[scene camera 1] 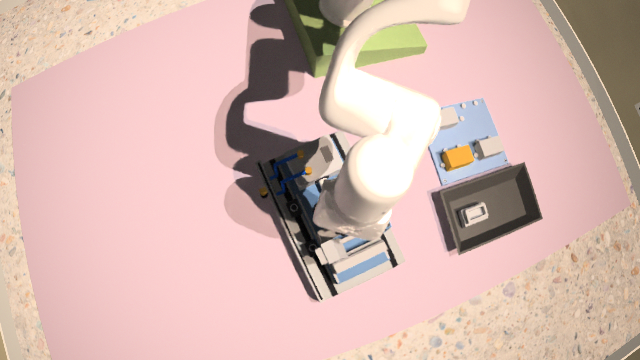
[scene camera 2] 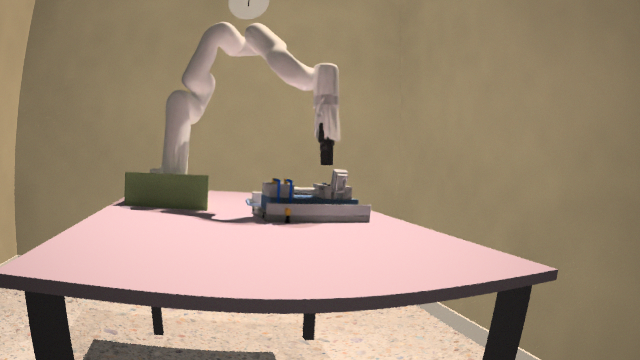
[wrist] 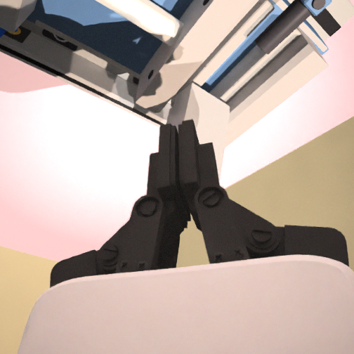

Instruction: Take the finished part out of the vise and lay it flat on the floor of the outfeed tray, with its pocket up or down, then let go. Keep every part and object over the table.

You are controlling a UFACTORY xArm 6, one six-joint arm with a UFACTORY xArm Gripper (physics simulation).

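Frame: origin at the arm's base, x ahead, y left, z up, level; centimetres.
Seen in the pictures: gripper, fingertip midpoint: (scene camera 1: 342, 226) (scene camera 2: 326, 165); arm's base, link origin: (scene camera 1: 345, 9) (scene camera 2: 173, 180).
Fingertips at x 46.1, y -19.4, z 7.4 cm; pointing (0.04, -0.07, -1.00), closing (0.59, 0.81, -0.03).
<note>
Pixels of each thing's top centre, then the offset from my fingertips to it. "*": a spot on its surface instead.
- finished part, top centre: (scene camera 1: 332, 250) (scene camera 2: 340, 169) dz -1.0, dx +3.2, dy -2.8 cm
- vise, top centre: (scene camera 1: 334, 207) (scene camera 2: 310, 183) dz -5.4, dx -4.3, dy +0.6 cm
- outfeed tray, surface spot: (scene camera 1: 532, 192) * dz -11.3, dx +7.9, dy +45.6 cm
- light part, top centre: (scene camera 1: 477, 213) dz -10.7, dx +6.6, dy +29.0 cm
- blue board, surface spot: (scene camera 1: 472, 131) * dz -14.5, dx -10.9, dy +37.8 cm
- orange block, top centre: (scene camera 1: 460, 155) dz -10.9, dx -6.0, dy +30.5 cm
The finished part (scene camera 1: 330, 252) (scene camera 2: 340, 181) (wrist: 206, 111) is a light grey block standing on end at the vise (scene camera 2: 322, 190) (wrist: 197, 42), with a pocket in the side that faces scene camera 2. My gripper (scene camera 2: 326, 164) (wrist: 183, 142) is shut and empty. Its dark fingertips are above the vise, higher than the part's top and a little to its left in the scene camera 2 view. In the scene camera 1 view the arm hides the fingers and much of the vise. The outfeed tray (scene camera 1: 532, 192) is a dark open box to the right of the vise.
A light part (scene camera 1: 473, 214) with a pocket lies inside the tray. A blue board (scene camera 1: 472, 131) beside the tray bears an orange block (scene camera 1: 457, 157) and grey blocks. Blue clamps with orange tips (scene camera 1: 295, 175) stick up at the machine's other end. The arm's green base (scene camera 1: 395, 47) (scene camera 2: 166, 191) stands behind.
</note>
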